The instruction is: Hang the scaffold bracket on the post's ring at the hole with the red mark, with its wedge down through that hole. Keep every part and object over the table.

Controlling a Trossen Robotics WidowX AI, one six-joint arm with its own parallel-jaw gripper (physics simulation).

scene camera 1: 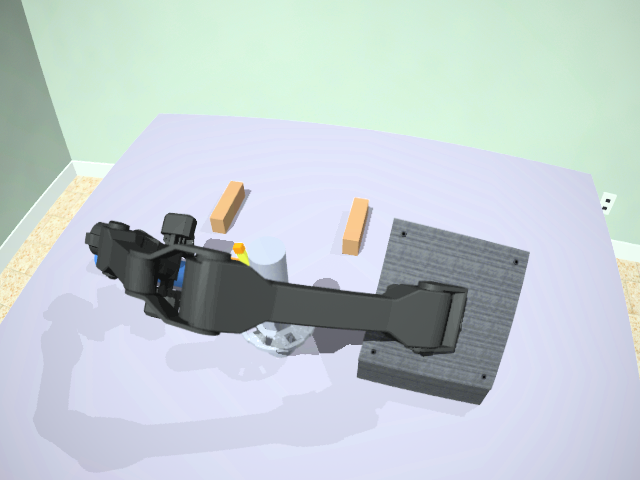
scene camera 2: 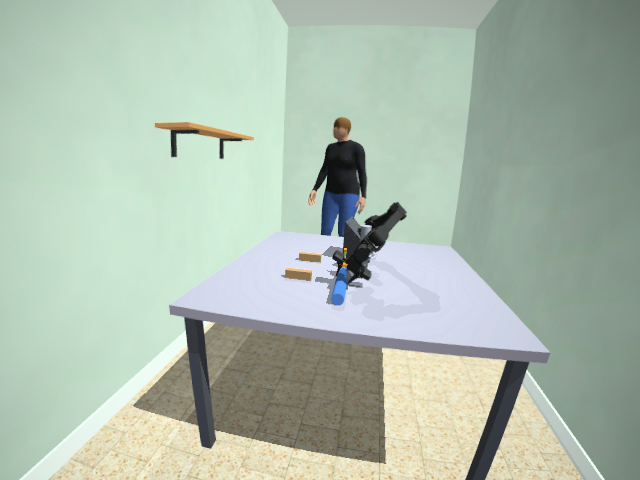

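The scaffold bracket is a blue tube (scene camera 1: 179, 273) (scene camera 2: 339, 290) with an orange head (scene camera 2: 345, 265) and a yellow wedge (scene camera 1: 242, 256) (scene camera 2: 345, 254) with an orange top. The tube lies low over the table, its head end toward the post. The grey post (scene camera 1: 267, 251) (scene camera 2: 366, 228) stands behind my arm in scene camera 1. Its pale slotted ring (scene camera 1: 279, 350) shows in part below the arm. The red mark is not visible. My gripper (scene camera 1: 168, 273) (scene camera 2: 348, 271) is open, its fingers on either side of the blue tube. The arm hides much of the bracket head and the ring.
Two orange-brown blocks (scene camera 1: 227, 206) (scene camera 1: 355, 226) (scene camera 2: 298, 274) (scene camera 2: 310, 256) lie apart on the table (scene camera 1: 439, 180) (scene camera 2: 248, 304). A dark grey slab (scene camera 1: 496, 304) stands under the arm's base end at the right in scene camera 1. A person (scene camera 2: 345, 167) stands behind the table.
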